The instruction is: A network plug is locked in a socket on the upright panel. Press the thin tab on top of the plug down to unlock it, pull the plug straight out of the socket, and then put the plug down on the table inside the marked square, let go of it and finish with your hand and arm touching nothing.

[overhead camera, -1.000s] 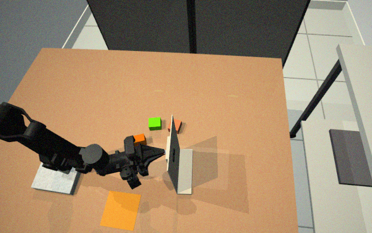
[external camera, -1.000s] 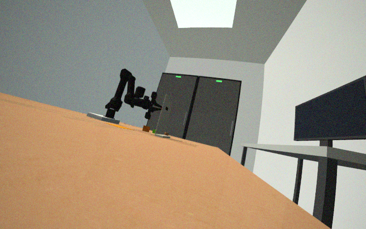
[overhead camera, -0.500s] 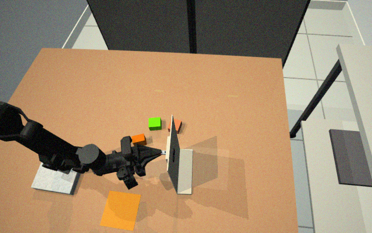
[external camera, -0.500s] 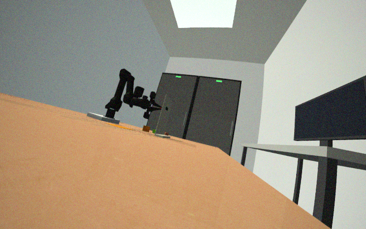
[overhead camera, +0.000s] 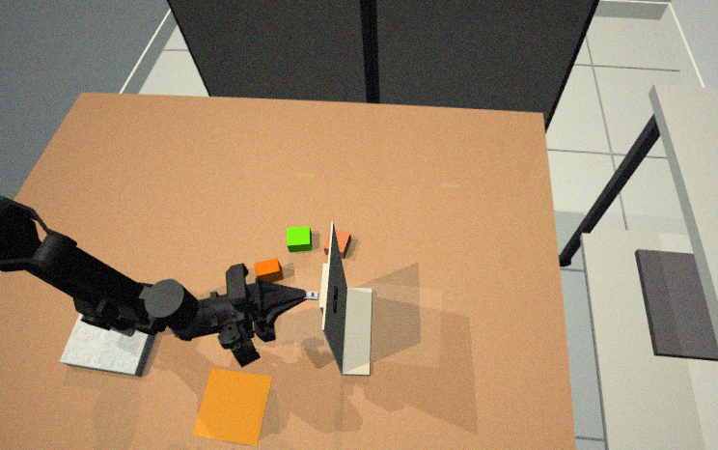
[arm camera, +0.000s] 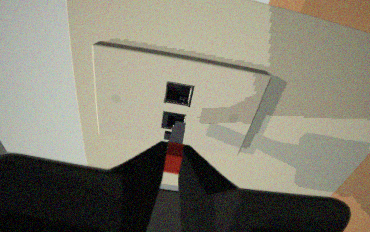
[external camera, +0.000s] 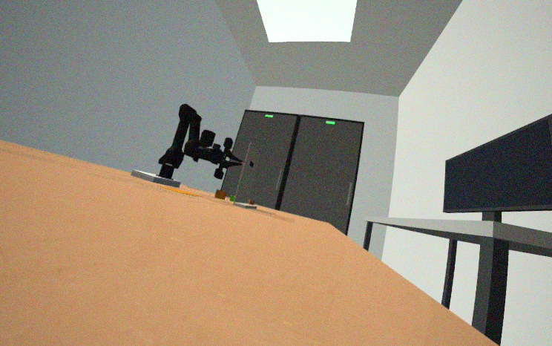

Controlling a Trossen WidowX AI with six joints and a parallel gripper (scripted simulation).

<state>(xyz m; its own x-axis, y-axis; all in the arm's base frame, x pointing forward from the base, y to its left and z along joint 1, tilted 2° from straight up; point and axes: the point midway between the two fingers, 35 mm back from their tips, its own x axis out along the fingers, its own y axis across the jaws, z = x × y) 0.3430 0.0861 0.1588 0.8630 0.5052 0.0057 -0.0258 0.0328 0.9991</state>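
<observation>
The orange marked square lies 18 cm to the right of my gripper tip, 18 cm below it and 11 cm behind it. The rest, counted from my gripper tip: upright panel (7 cm below, 5 cm ahead, 1 cm to the left); then network plug (right at my gripper tip).
</observation>
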